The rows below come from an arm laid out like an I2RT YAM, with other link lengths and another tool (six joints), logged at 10 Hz.
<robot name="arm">
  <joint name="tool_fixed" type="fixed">
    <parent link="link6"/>
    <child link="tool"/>
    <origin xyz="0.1 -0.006 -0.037" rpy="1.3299 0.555 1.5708"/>
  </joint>
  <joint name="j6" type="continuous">
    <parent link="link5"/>
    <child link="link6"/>
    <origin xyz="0.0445 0 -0.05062" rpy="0 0 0"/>
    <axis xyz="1 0 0"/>
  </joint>
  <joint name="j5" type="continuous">
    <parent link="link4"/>
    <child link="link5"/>
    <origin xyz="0.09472 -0.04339 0.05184" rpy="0 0 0"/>
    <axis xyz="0 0 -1"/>
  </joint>
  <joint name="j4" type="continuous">
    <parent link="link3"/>
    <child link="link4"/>
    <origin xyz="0.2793 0.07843 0.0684" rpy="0 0 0"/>
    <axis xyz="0 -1 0"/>
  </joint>
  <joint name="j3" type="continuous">
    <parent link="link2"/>
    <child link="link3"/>
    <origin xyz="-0.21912 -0.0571 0" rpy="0 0 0"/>
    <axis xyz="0 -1 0"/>
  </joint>
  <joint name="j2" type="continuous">
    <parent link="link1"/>
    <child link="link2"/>
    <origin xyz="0.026 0.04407 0.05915" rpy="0 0 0"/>
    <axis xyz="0 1 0"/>
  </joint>
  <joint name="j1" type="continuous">
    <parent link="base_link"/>
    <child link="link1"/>
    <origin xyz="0 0 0.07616" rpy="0 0 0"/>
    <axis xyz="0 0 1"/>
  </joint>
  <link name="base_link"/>
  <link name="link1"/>
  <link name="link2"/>
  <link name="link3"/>
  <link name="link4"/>
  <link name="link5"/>
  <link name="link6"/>
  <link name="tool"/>
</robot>
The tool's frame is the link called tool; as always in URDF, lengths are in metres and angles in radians. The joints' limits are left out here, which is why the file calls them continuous.
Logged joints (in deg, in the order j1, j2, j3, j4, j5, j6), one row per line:
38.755 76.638 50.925 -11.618 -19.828 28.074
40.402 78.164 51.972 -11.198 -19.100 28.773
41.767 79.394 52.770 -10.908 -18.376 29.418
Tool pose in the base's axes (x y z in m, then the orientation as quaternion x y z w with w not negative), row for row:
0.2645 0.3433 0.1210 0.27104 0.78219 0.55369 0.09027
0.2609 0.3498 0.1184 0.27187 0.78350 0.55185 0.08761
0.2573 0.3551 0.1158 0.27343 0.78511 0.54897 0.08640
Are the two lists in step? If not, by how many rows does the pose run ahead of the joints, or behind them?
The pose runs 2 rows ahead of the joints: the pose in row i belongs to the joints in row i + 2.
